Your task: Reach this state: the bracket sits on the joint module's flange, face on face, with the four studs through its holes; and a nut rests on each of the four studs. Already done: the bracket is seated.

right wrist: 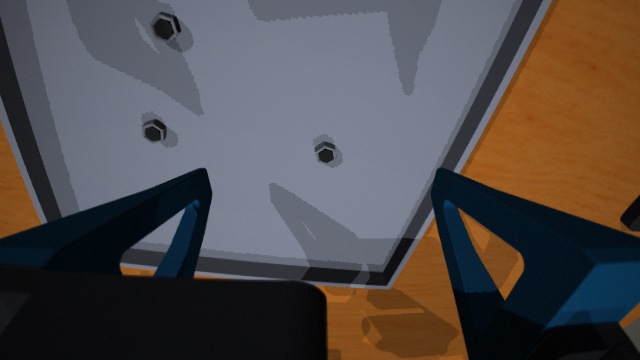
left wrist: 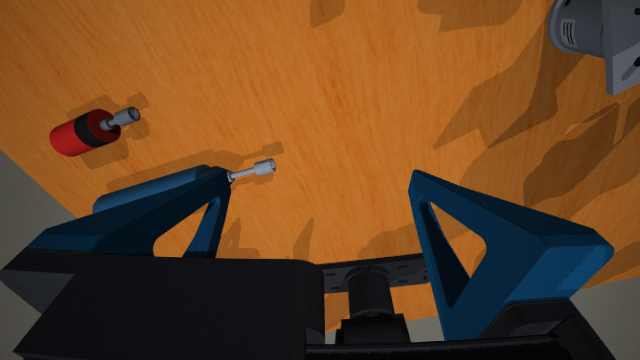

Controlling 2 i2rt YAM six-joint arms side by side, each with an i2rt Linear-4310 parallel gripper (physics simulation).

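Frame: origin at the left arm's base, x left, y back, z up, level; metres.
Seen in the pictures: left gripper, fingertip midpoint: (left wrist: pixel 319 180); right gripper, fingertip midpoint: (right wrist: pixel 321 180); left arm's base at its link origin: (left wrist: pixel 366 272).
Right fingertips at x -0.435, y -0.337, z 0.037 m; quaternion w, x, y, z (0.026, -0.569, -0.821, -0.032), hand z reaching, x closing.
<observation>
Pixels of each thing's top centre, then the offset from my right fingertips to it. "spot": a spot on its surface instead.
- grey tray at a spot on its surface: (right wrist: pixel 280 80) spot: dx -0.024, dy -0.026, dz -0.033 m
- grey joint module at a spot on its surface: (left wrist: pixel 577 27) spot: dx +0.251, dy +0.020, dz -0.008 m
- bracket at a spot on its surface: (left wrist: pixel 617 70) spot: dx +0.246, dy +0.042, dz +0.030 m
- black nut driver at its top centre: (left wrist: pixel 86 136) dx +0.675, dy +0.028, dz -0.003 m
- blue nut driver at a spot on its surface: (left wrist: pixel 155 187) spot: dx +0.643, dy +0.099, dz -0.005 m
Three dark hex nuts (right wrist: pixel 165 27) (right wrist: pixel 154 131) (right wrist: pixel 325 152) lie apart on the floor of a grey tray (right wrist: pixel 280 80). My right gripper (right wrist: pixel 321 180) is open and empty above the tray, with the third nut between and slightly beyond its fingertips in the view. My left gripper (left wrist: pixel 319 180) is open and empty above the wooden table. The grey joint module (left wrist: pixel 577 27) lies at the upper right of the left wrist view, with part of the bracket (left wrist: pixel 617 70) against it. The frame edge cuts the bracket off; its studs cannot be told clearly.
A red and black nut driver (left wrist: pixel 85 134) lies at the left of the left wrist view. A blue nut driver (left wrist: pixel 155 187) lies partly behind the left finger. A dark mounting plate (left wrist: pixel 412 270) is at the table edge. The tray's raised walls surround the nuts.
</observation>
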